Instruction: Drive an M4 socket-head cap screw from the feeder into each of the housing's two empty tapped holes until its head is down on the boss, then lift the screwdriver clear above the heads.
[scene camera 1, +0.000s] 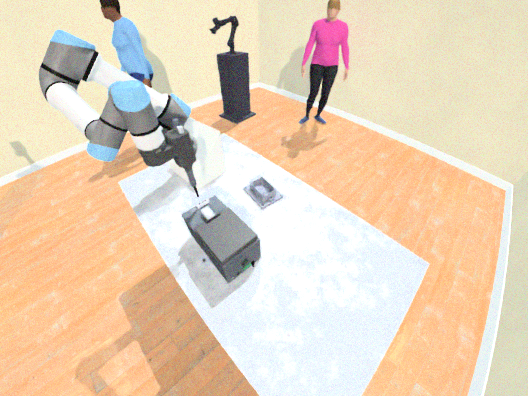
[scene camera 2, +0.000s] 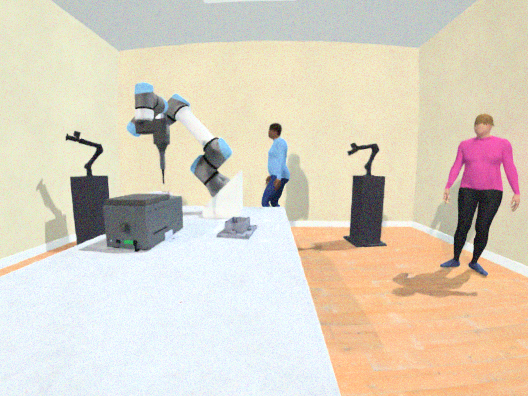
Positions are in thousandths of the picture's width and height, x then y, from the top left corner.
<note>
I see a dark grey screw feeder (scene camera 2: 268, 564).
The dark grey screw feeder shows as well in scene camera 1 (scene camera 1: 435, 683).
</note>
